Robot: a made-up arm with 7 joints.
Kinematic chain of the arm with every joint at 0, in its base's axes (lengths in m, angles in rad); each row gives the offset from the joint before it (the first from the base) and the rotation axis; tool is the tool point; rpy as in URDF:
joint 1: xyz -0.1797 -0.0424 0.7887 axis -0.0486 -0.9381 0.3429
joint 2: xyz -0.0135 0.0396 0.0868 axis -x
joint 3: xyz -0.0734 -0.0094 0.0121 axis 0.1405 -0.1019 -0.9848
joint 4: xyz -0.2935 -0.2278 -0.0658 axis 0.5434 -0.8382 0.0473
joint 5: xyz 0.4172 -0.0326 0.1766 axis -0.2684 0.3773 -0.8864
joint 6: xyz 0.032 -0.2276 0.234 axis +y
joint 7: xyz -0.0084 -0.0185 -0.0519 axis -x
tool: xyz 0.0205 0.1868 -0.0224 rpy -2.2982 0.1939 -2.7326
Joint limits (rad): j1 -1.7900..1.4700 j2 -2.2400..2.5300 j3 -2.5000..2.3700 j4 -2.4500..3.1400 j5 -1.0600..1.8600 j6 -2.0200..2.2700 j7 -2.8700..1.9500
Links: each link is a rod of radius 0.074 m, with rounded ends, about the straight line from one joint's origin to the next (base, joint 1, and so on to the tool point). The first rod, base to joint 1, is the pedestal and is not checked.
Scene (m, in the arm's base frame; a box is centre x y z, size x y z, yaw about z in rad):
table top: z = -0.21
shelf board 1: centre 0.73 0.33 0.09 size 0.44 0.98 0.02 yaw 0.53
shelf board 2: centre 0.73 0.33 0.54 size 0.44 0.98 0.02 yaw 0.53
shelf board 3: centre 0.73 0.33 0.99 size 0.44 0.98 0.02 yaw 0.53
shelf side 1: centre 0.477 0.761 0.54 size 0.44 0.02 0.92 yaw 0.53
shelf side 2: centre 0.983 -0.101 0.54 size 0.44 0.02 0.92 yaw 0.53
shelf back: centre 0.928 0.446 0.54 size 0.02 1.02 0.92 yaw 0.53
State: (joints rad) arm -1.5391 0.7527 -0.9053 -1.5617 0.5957 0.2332 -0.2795
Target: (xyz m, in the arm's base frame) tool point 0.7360 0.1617 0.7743
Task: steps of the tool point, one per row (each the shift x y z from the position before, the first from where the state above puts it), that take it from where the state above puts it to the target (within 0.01 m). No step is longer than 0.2 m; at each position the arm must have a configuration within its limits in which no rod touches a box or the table.
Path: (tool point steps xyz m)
1: 0.1475 0.0314 -0.0121
2: 0.1438 0.0594 0.0179
3: 0.1258 0.0883 0.0493
4: 0.0915 0.1156 0.0770
5: 0.0609 0.0973 -0.0497
6: 0.1016 0.0985 -0.0174
7: 0.1398 0.0701 0.0196
8: 0.1630 0.0138 0.0509
9: 0.1604 -0.0588 0.0690

